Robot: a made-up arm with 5 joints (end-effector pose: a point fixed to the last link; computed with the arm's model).
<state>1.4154 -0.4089 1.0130 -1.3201 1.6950</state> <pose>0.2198 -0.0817 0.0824 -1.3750 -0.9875 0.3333</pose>
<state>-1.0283 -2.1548 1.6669 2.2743 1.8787</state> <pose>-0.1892 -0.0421 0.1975 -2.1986 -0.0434 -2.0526</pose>
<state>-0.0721 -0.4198 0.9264 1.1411 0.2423</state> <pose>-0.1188 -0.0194 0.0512 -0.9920 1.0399 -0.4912</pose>
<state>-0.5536 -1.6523 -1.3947 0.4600 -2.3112</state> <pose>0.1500 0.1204 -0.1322 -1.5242 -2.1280 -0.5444</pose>
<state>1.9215 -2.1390 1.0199 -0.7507 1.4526</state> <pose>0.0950 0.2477 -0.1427 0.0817 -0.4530 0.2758</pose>
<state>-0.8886 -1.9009 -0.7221 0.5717 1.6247</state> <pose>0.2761 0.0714 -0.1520 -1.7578 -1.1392 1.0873</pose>
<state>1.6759 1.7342 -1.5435 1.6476 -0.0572</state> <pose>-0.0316 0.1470 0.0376 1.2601 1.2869 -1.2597</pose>
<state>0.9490 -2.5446 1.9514 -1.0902 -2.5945</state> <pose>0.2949 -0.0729 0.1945 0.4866 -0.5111 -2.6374</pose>
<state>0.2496 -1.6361 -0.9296 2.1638 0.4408</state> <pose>-0.0772 0.0520 -0.0121 1.1482 -1.7436 -2.0006</pose>
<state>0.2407 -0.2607 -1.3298 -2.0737 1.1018</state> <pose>0.0056 0.1778 -0.0921 0.2738 -0.7235 -1.7547</pose>
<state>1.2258 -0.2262 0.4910 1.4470 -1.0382</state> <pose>0.0651 0.0404 0.1001 0.4129 2.3164 -1.2074</pose>
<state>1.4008 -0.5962 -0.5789 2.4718 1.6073</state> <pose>-0.1214 -0.0663 0.1430 -0.2596 -1.3787 -2.4292</pose>
